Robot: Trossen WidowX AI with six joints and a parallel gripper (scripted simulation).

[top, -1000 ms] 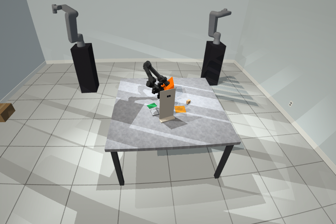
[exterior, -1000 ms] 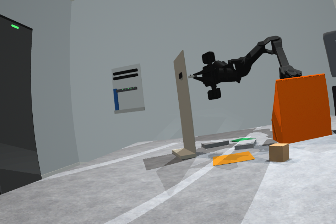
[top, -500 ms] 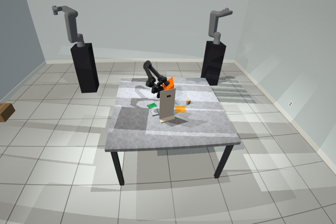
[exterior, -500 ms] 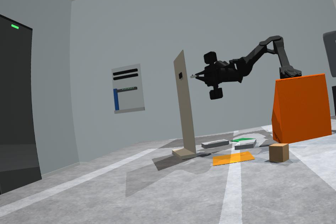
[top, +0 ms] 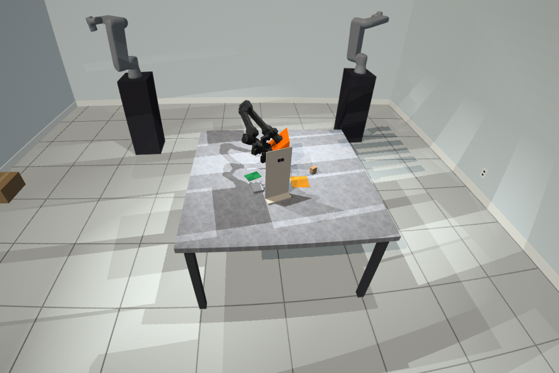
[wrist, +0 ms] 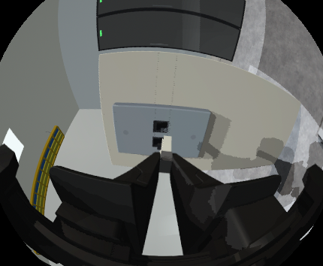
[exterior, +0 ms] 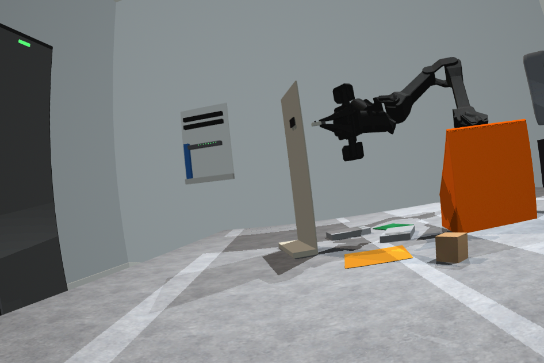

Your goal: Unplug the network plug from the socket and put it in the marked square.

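Now: gripper tip 7 cm past the orange marked square, 21 cm to the right of it and 28 cm above it. From my gripper tip the other things lie so: beige panel 7 cm ahead, 3 cm to the left, 12 cm below; then grey network plug 1 cm ahead; then brown cube 18 cm behind, 33 cm to the left, 27 cm below.
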